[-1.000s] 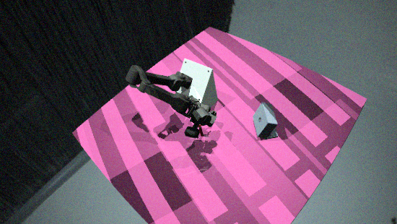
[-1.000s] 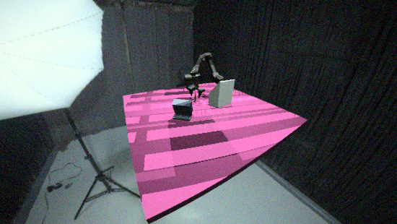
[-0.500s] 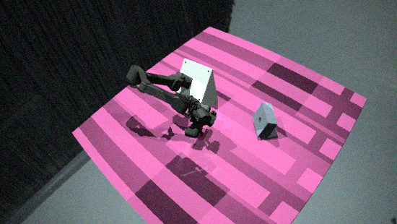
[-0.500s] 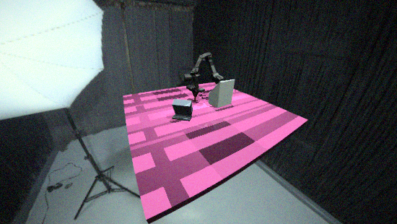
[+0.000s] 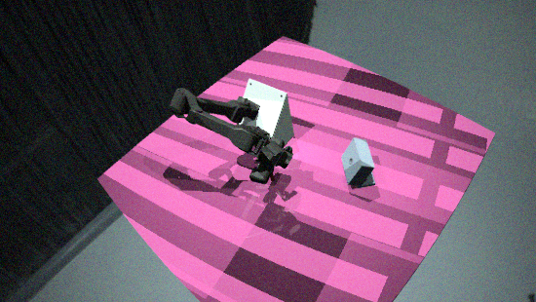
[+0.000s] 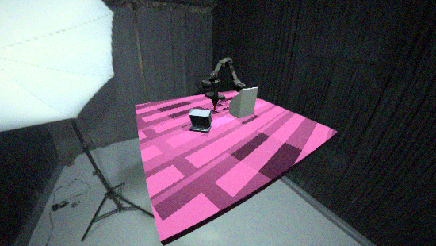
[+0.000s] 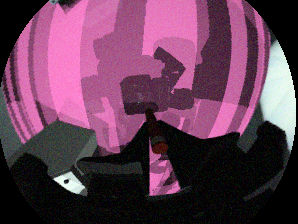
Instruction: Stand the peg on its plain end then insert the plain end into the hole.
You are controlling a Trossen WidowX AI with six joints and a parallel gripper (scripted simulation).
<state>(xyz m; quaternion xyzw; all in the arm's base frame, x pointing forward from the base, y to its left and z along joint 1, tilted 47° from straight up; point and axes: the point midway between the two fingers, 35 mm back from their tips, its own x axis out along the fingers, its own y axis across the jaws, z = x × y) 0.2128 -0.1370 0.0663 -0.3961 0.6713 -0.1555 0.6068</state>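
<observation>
Now: the grey sloped panel 240 mm ahead of my gripper tip, 210 mm to the left of it and 20 mm above it. The rest, counted from my gripper tip: peg 20 mm above.
</observation>
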